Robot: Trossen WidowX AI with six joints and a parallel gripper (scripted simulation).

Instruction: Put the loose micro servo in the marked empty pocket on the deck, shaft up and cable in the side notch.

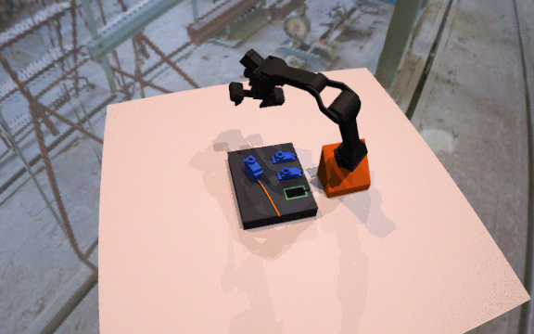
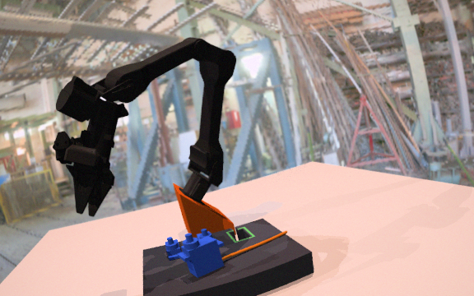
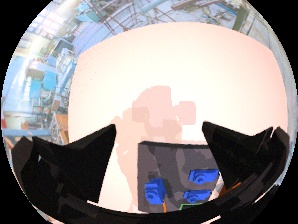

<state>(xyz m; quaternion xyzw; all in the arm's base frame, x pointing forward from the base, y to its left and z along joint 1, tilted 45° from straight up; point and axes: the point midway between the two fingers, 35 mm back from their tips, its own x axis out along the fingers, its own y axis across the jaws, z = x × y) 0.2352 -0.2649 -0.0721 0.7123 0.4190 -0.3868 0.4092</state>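
Right now my gripper tip is 3 cm short of the dark deck, 21 cm to the right of it and 17 cm above it.
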